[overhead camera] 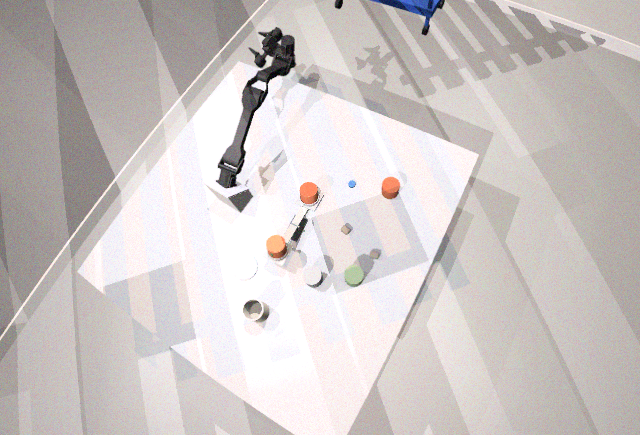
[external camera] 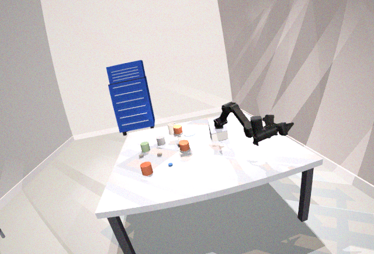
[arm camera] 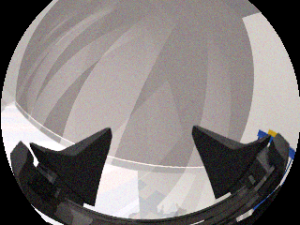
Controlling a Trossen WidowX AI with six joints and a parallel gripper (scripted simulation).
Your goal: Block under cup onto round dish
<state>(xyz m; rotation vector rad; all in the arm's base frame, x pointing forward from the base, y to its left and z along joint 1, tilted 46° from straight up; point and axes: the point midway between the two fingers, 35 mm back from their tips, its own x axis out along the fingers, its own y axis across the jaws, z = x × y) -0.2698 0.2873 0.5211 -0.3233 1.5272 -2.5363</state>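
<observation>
Now: the pale teal block 600 mm ahead of my gripper tip, 400 mm to the right of it and 220 mm below it. Also, from my gripper tip: small blue disc (700 mm ahead, 240 mm to the right, 250 mm below); orange cup (660 mm ahead, 660 mm to the right, 140 mm below); balance beam (630 mm ahead, 530 mm to the right, 220 mm below).
</observation>
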